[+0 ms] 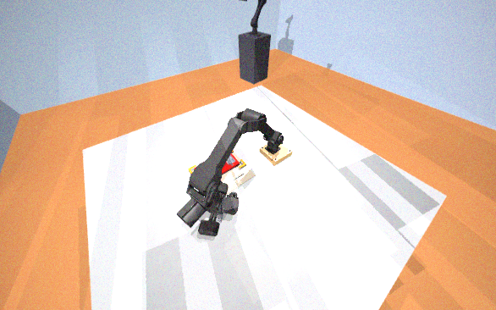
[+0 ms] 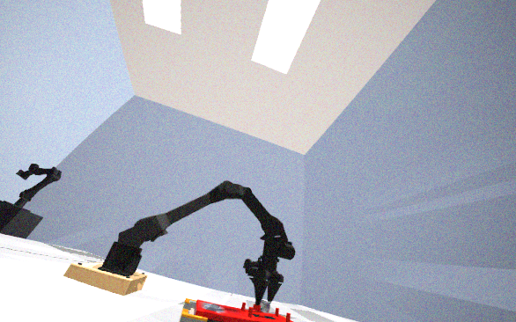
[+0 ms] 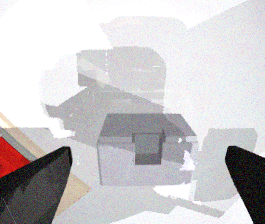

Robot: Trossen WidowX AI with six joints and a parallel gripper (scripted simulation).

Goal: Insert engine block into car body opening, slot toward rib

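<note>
Now: the engine block right at my gripper tip.
</note>
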